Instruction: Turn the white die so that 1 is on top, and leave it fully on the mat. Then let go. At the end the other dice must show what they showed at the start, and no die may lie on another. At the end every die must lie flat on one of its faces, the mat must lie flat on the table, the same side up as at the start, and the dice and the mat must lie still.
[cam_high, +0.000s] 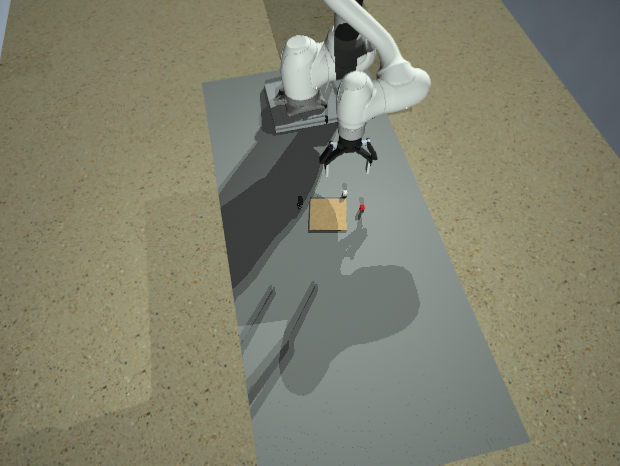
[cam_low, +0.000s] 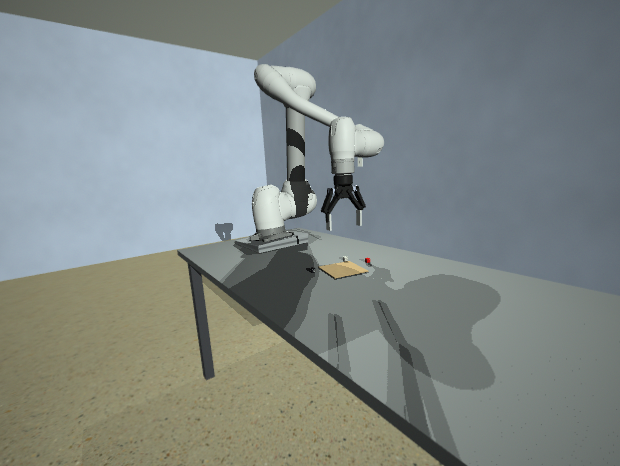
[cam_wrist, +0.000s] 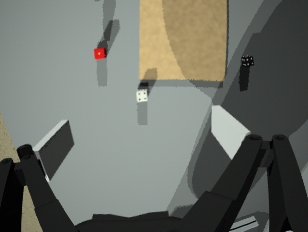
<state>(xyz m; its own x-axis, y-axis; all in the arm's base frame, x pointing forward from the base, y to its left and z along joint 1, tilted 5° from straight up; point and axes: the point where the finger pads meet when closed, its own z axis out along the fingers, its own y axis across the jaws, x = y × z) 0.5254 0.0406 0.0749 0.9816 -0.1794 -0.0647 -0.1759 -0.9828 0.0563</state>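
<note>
My hand is 14 cm above the white die. From my hand the other things lie so: black die 19 cm to the right, 14 cm below, 1 cm ahead; tan mat 15 cm below, 9 cm to the right, 7 cm ahead; red die 14 cm below, 8 cm ahead, 4 cm to the left.
</note>
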